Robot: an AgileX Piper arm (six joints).
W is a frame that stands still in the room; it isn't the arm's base.
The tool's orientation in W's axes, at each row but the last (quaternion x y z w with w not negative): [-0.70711, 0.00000, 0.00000, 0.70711]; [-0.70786, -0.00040, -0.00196, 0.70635]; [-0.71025, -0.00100, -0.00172, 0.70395]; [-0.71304, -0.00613, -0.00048, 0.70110]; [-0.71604, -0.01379, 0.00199, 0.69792]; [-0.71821, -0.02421, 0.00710, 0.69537]
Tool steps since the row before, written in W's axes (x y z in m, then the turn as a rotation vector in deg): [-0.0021, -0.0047, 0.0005, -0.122, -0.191, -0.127]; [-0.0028, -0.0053, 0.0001, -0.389, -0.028, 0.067]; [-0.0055, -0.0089, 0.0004, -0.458, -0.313, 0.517]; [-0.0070, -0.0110, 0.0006, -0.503, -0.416, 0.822]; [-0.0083, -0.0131, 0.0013, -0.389, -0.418, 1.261]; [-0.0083, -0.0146, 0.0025, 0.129, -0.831, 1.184]
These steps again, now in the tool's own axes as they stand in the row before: [-0.0021, -0.0005, -0.0047, -0.122, 0.127, -0.191]; [-0.0028, -0.0001, -0.0053, -0.389, -0.068, -0.029]; [-0.0055, -0.0003, -0.0089, -0.456, -0.516, -0.318]; [-0.0071, -0.0005, -0.0110, -0.499, -0.820, -0.426]; [-0.0086, -0.0011, -0.0129, -0.378, -1.256, -0.442]; [-0.0089, -0.0022, -0.0143, 0.120, -1.153, -0.874]
